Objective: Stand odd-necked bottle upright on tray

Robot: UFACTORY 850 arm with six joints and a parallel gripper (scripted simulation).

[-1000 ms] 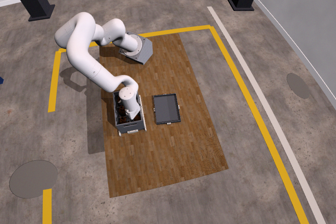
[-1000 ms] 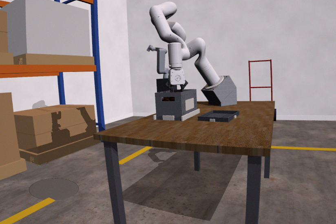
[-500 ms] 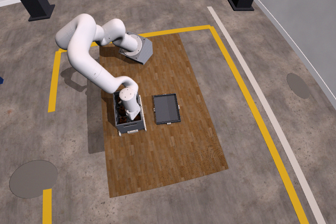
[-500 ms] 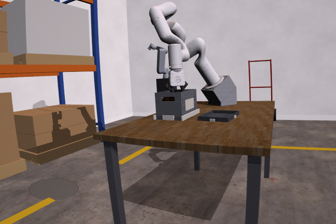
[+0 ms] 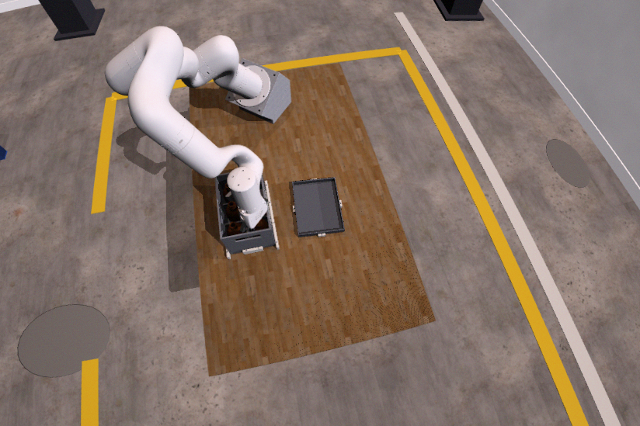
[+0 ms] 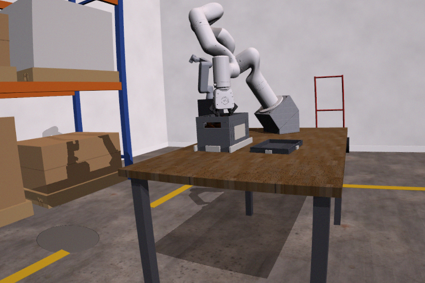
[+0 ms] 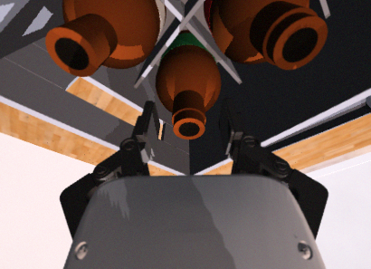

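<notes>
The bottle lies 90 mm to the right of my hand, 70 mm below it and 10 mm ahead of it. From my hand the other things lie so: grey divided crate 80 mm behind, 70 mm below, 50 mm to the right; then grey tray 240 mm to the left, 150 mm below, 100 mm behind.
</notes>
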